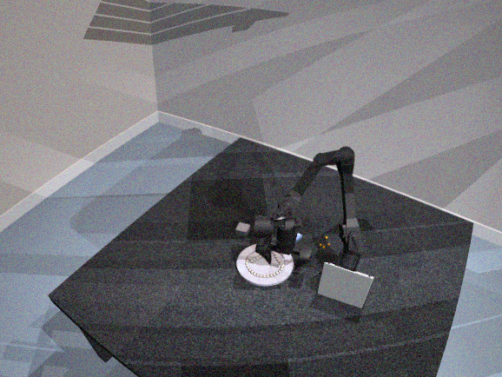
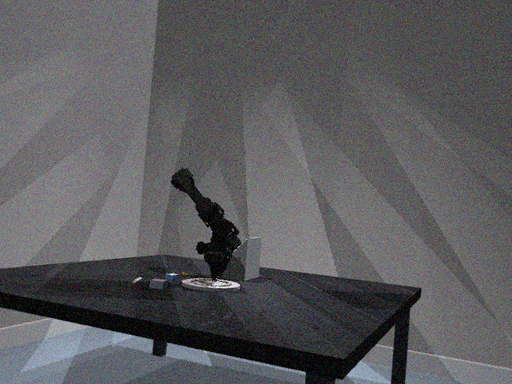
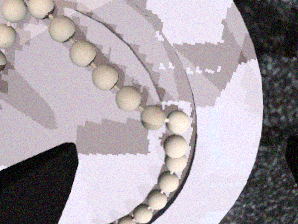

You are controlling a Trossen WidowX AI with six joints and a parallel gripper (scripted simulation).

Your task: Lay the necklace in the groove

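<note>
Now: gripper tip 6 cm short of the round white bead board, 2 cm to the right of it and 1 cm above it. From my gripper tip the other things lie so: small white block 23 cm ahead, 8 cm to the right, 1 cm below; then small blue cube 4 cm ahead, 16 cm to the right, 1 cm below; then thin white stick 18 cm ahead, 21 cm to the right, 2 cm below.
</note>
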